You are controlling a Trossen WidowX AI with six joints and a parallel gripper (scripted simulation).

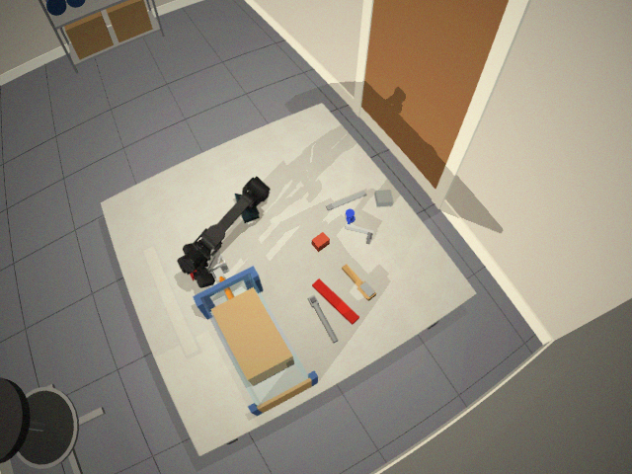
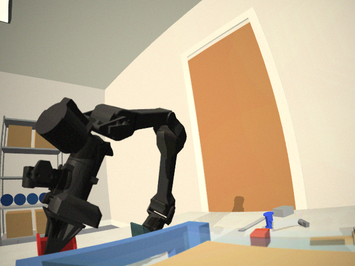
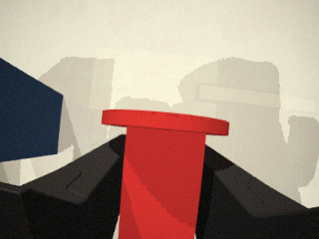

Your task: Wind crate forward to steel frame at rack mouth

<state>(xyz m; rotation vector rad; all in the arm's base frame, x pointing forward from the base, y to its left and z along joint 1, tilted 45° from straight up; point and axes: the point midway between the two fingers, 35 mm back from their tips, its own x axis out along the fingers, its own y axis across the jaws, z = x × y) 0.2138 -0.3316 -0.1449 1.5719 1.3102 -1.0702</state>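
The winch lies 8 cm behind my gripper tip, 9 cm to the left of it and 10 cm below it. From my gripper tip the other things lie so: red bar: 34 cm ahead, 44 cm to the left, 13 cm below; then wooden brush: 33 cm ahead, 56 cm to the left, 11 cm below; then red grip: 2 cm to the left.
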